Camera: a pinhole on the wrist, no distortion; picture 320 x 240 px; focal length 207.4 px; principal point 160.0 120.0 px. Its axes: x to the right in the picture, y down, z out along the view. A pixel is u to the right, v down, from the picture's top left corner.
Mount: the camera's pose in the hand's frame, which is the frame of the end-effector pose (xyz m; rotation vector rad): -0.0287 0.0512 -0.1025 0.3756 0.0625 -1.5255
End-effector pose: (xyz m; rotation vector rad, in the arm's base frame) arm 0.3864 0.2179 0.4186 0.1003 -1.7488 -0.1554
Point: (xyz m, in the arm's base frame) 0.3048 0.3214 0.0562
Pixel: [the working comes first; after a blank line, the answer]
In the camera's frame: -0.0781 -0.2672 0.3020

outside the picture
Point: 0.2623 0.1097 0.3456
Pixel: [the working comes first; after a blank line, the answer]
In the camera's frame: 0.1021 0.0437 0.2669

239 154
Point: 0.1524 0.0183 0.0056
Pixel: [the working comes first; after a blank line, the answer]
In the camera's frame: 0.1821 -0.2134 0.5189

233 35
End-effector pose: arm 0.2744 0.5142 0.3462 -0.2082 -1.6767 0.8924
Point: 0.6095 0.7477 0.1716
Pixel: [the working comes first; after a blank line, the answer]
In the camera's frame: -0.0390 -0.1350 -0.2945

behind the camera
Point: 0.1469 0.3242 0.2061
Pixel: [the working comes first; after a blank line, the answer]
In the camera's frame: -0.0415 -0.0807 0.3313

134 69
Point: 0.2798 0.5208 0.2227
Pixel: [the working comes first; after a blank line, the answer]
In the camera's frame: -0.0613 -0.0417 0.0974

29 31
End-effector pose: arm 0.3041 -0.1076 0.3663 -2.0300 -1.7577 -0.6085
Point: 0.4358 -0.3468 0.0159
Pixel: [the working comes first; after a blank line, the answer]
In the camera's frame: -0.2041 -0.2853 0.2903

outside the picture
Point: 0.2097 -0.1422 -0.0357
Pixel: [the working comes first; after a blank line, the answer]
In the camera's frame: 0.0066 -0.1475 0.4698

163 55
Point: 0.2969 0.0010 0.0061
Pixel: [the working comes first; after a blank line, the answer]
In the camera's frame: -0.0619 0.0111 0.4698

133 125
